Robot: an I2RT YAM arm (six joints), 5 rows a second.
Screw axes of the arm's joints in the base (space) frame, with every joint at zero. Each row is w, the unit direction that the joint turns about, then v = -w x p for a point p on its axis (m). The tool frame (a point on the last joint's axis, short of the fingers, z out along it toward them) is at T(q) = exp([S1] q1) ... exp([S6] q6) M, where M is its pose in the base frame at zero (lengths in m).
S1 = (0, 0, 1, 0, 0, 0)
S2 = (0, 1, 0, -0.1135, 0, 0.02)
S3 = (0, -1, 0, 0.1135, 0, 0.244)
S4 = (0, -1, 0, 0.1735, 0, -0.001)
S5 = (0, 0, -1, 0, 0.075, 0)
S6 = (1, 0, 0, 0, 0.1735, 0)
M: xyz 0.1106 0 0.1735 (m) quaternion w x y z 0.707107 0 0.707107 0
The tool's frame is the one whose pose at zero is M.
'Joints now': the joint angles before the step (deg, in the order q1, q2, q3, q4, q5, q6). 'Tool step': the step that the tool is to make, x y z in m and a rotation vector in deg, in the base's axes. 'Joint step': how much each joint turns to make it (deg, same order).
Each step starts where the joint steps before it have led.
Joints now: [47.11, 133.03, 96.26, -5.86, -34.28, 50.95]
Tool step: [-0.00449, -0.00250, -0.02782, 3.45, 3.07, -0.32]
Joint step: [0.02, 1.73, -5.16, 9.98, -2.77, 4.54]
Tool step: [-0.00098, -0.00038, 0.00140, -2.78, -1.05, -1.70]
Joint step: [0.24, -0.43, 0.43, -2.74, 3.20, -0.94]
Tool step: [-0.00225, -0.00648, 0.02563, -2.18, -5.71, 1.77]
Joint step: [-0.17, -3.93, 0.06, -5.26, 2.36, -6.55]
